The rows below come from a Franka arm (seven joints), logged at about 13 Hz.
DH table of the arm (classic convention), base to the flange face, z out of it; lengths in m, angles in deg. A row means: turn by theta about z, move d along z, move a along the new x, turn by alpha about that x. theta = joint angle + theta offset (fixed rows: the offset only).
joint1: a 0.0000; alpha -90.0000; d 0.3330; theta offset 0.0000
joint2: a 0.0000; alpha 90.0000; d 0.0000; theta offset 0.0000
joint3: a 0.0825; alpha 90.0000; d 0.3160; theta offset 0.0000
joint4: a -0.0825; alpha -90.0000; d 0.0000; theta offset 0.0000
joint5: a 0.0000; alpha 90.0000; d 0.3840; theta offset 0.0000
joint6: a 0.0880; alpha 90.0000; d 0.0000; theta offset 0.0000
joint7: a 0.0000; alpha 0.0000; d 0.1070; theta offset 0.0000
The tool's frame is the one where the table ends.
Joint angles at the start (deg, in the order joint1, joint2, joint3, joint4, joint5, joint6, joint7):
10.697 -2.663 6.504 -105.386 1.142 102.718 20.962
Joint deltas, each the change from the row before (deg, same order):
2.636 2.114 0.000 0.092 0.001 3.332 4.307
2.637 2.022 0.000 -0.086 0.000 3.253 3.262
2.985 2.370 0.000 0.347 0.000 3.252 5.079
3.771 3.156 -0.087 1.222 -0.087 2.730 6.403
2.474 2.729 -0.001 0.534 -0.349 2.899 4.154
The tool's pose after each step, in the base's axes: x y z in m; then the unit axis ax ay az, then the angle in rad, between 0 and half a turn. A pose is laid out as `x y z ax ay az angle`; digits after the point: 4 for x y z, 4 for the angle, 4 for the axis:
0.5283 0.1925 0.5268 -0.9987 0.0500 -0.0070 3.1161
0.5305 0.2204 0.5114 -0.9983 0.0560 -0.0147 3.1034
0.5311 0.2527 0.4957 -0.9970 0.0748 -0.0216 3.0869
0.5288 0.2932 0.4779 -0.9948 0.0990 -0.0238 3.0717
0.5273 0.3214 0.4584 -0.9932 0.1131 -0.0269 3.0618

